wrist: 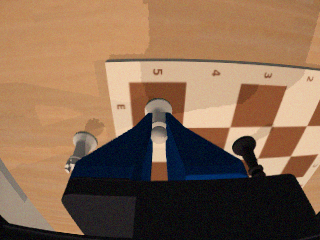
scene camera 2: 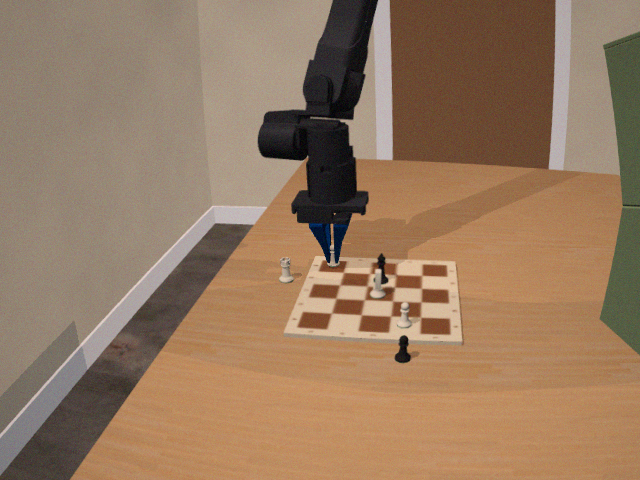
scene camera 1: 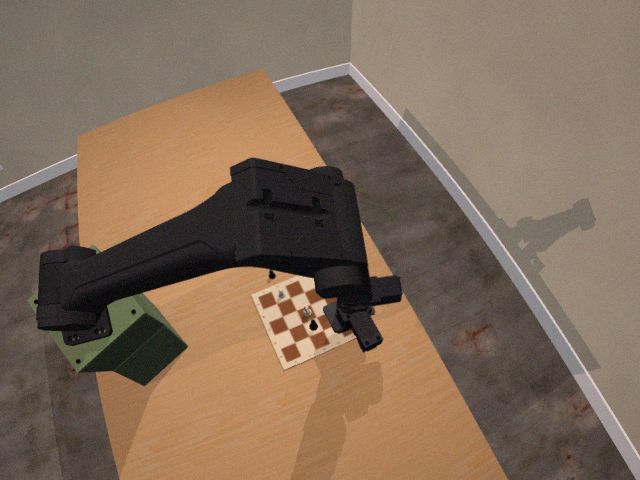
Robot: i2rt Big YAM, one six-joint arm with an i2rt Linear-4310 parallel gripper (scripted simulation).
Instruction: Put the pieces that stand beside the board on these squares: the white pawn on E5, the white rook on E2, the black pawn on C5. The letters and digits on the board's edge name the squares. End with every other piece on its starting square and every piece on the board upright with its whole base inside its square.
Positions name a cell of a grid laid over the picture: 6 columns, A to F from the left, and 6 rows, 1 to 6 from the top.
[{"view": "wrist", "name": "my gripper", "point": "C4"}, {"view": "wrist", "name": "white pawn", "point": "C3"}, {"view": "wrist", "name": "chessboard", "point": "E3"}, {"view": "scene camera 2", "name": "my gripper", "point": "D4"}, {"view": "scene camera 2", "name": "chessboard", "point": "D4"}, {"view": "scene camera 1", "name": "chessboard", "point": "C5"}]
